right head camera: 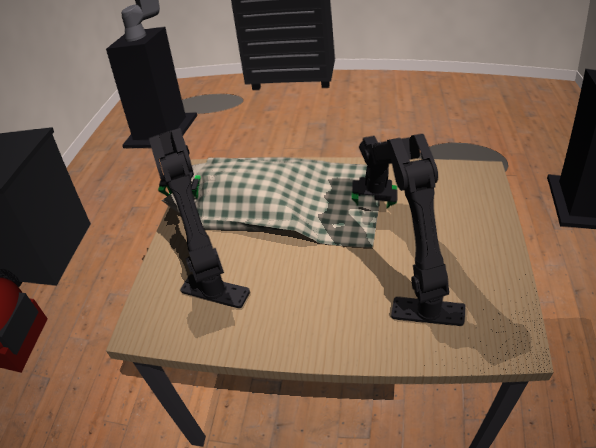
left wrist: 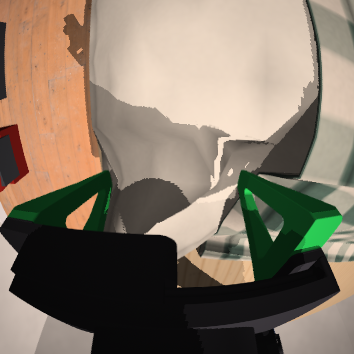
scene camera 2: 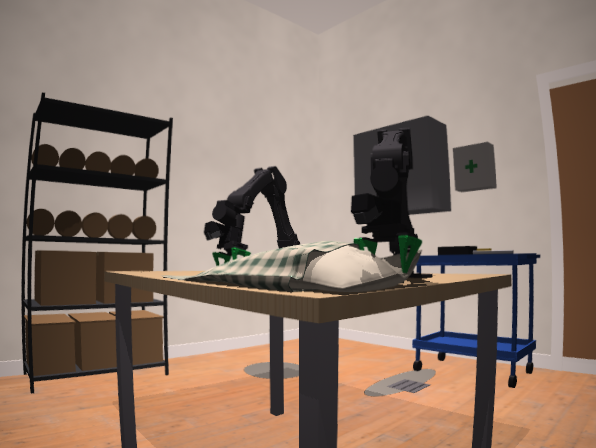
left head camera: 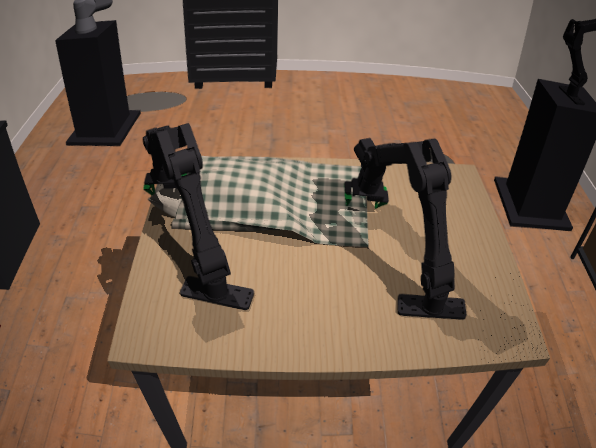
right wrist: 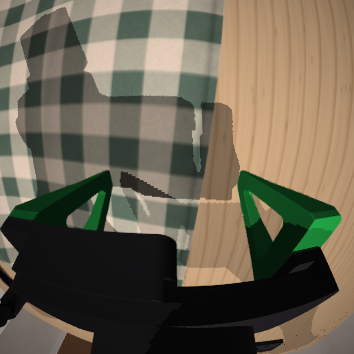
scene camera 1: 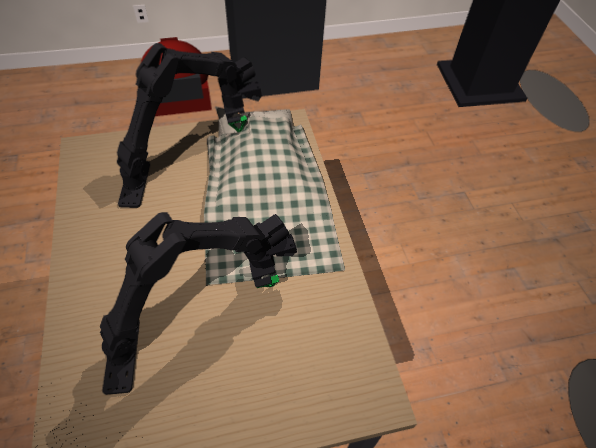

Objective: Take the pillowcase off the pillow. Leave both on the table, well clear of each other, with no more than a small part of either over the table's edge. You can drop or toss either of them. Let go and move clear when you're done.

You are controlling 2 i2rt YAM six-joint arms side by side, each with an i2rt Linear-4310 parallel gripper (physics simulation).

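Note:
The green-and-white checked pillowcase [left head camera: 245, 190] [right head camera: 255, 192] [scene camera 1: 270, 180] [scene camera 2: 270, 267] [right wrist: 150, 65] lies on the table around most of the white pillow [scene camera 1: 272, 116] [scene camera 2: 345, 267] [left wrist: 200, 65]. The pillow's bare end shows at the left in the left head camera; the case's flat end is at the right. My left gripper [scene camera 1: 239, 125] [scene camera 2: 387, 255] [left wrist: 174, 176] is open, low at the pillow's bare corner, where creased white fabric shows between its fingers. My right gripper [left head camera: 365, 202] [right head camera: 373, 201] [scene camera 2: 230, 257] [right wrist: 174, 177] is open, low over the case's flat end, its fingers on either side of the edge.
The table [left head camera: 310, 320] [scene camera 1: 300, 370] carries both arm bases near its front. The pillow and case lie along its back edge. Beyond stand a drawer cabinet [left head camera: 230, 60], dark pedestals [left head camera: 97, 85] [left head camera: 545, 150], a shelf rack [scene camera 2: 169, 300] and a blue cart [scene camera 2: 525, 259].

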